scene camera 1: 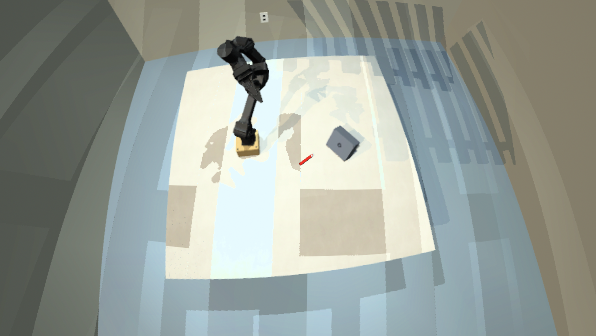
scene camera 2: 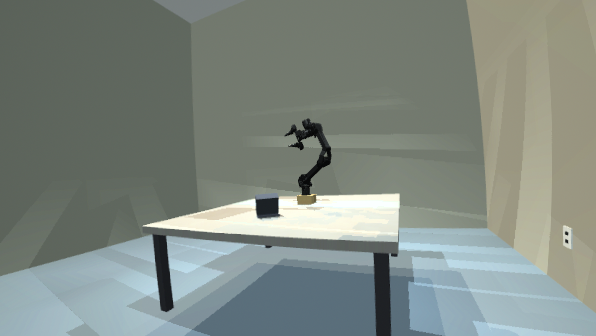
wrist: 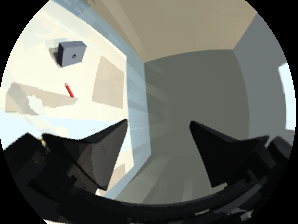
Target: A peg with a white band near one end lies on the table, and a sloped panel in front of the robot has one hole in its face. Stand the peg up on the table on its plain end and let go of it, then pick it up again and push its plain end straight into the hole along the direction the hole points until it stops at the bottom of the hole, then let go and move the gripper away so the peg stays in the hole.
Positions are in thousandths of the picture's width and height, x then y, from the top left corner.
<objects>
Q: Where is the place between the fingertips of my gripper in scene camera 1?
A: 435, 296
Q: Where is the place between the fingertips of my gripper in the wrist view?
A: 539, 551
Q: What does my gripper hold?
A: Nothing.
</objects>
